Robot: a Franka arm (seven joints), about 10 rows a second.
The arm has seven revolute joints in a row. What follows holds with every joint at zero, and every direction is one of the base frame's. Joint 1 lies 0.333 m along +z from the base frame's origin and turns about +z. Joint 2 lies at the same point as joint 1 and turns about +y. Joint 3 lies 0.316 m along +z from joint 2 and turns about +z. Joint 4 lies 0.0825 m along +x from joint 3 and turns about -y. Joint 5 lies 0.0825 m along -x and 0.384 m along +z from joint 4 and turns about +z. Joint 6 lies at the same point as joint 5 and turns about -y. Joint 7 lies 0.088 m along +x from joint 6 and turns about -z. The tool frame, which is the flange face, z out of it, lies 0.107 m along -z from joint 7; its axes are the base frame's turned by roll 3.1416, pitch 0 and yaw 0 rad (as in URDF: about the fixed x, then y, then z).
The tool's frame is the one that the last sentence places.
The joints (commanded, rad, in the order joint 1, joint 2, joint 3, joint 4, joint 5, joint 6, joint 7), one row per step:
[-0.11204 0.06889 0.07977 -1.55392 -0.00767 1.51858 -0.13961]
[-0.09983 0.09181 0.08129 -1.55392 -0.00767 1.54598 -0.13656]
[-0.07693 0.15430 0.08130 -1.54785 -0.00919 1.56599 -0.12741]
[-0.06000 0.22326 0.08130 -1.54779 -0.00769 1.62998 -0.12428]
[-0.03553 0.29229 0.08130 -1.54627 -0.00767 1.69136 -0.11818]
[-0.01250 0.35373 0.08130 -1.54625 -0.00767 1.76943 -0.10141]
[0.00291 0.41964 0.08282 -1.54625 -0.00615 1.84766 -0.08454]
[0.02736 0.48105 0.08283 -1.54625 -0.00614 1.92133 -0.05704]
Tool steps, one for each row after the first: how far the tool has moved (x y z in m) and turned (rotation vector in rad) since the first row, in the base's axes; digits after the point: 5 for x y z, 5 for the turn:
[0.00911 0.00714 -0.01098 0.00155 -0.00461 0.01072]
[0.02636 0.01907 -0.04316 0.00452 0.03159 0.02457]
[0.04729 0.02861 -0.08009 0.01095 0.03633 0.03780]
[0.06524 0.04353 -0.11798 0.01524 0.04248 0.05544]
[0.08124 0.05852 -0.15165 0.01815 0.02607 0.06061]
[0.09532 0.07014 -0.18906 0.02379 0.01416 0.05842]
[0.10549 0.08715 -0.22459 0.02626 0.00265 0.05347]

